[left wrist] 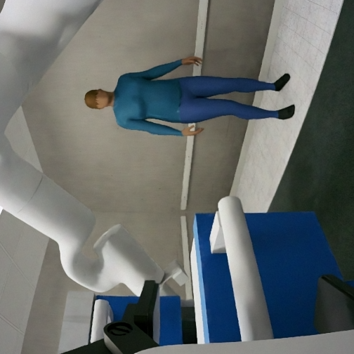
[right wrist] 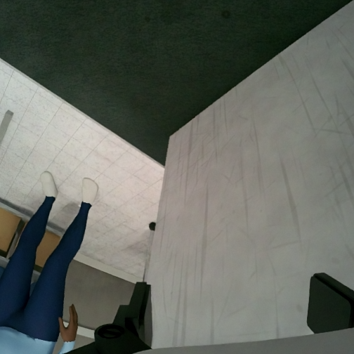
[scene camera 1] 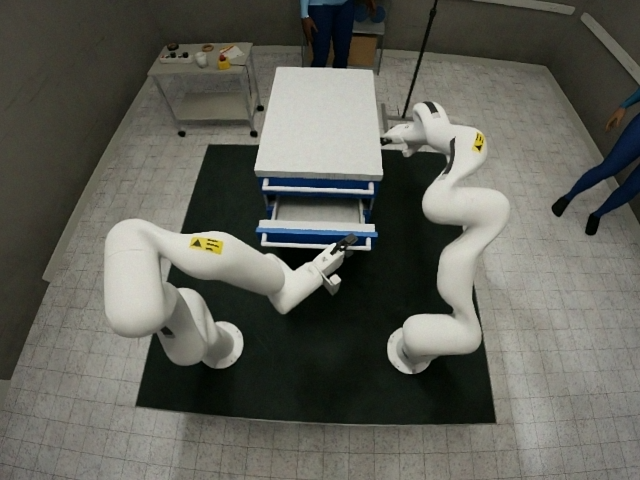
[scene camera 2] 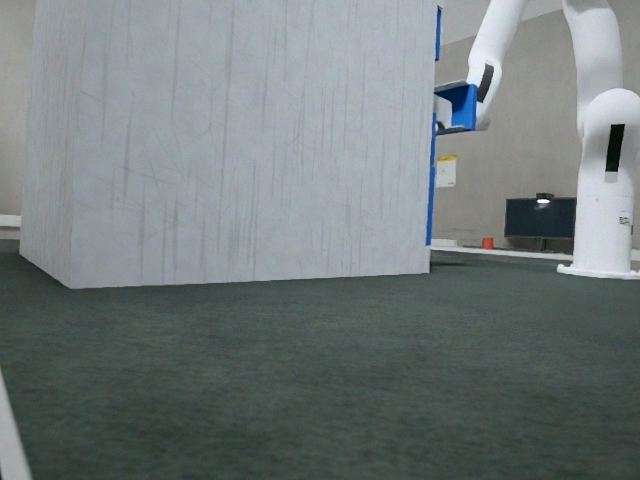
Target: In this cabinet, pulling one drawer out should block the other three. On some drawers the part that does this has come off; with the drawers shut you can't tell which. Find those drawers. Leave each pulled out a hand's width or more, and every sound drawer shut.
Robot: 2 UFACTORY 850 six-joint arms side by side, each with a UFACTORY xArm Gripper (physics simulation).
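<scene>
The cabinet point(scene camera 1: 320, 118) point(scene camera 2: 232, 144) point(right wrist: 250, 200) has blue drawers. The second drawer from the top point(scene camera 1: 315, 237) point(scene camera 2: 467, 108) point(left wrist: 295, 250) is pulled well out. The top drawer point(scene camera 1: 317, 181) point(scene camera 2: 438, 33) point(left wrist: 170, 320) is shut. The two lower drawers look shut at the cabinet's front edge in scene camera 2. My left gripper point(scene camera 1: 347, 241) point(left wrist: 240, 305) is open, its fingers apart on either side of the pulled drawer's white bar handle point(scene camera 1: 305, 245) point(left wrist: 245, 270). My right gripper point(scene camera 1: 385, 140) point(right wrist: 232, 305) is open and empty beside the cabinet's right side wall.
Both arms stand on a dark mat point(scene camera 1: 310, 382) point(scene camera 2: 310, 372). A trolley point(scene camera 1: 206, 70) stands behind the cabinet to the left. One person point(scene camera 1: 330, 31) stands behind the cabinet, another point(scene camera 1: 610, 155) point(left wrist: 150, 100) at the right. A thin black stand point(scene camera 1: 419, 59) is behind the right arm.
</scene>
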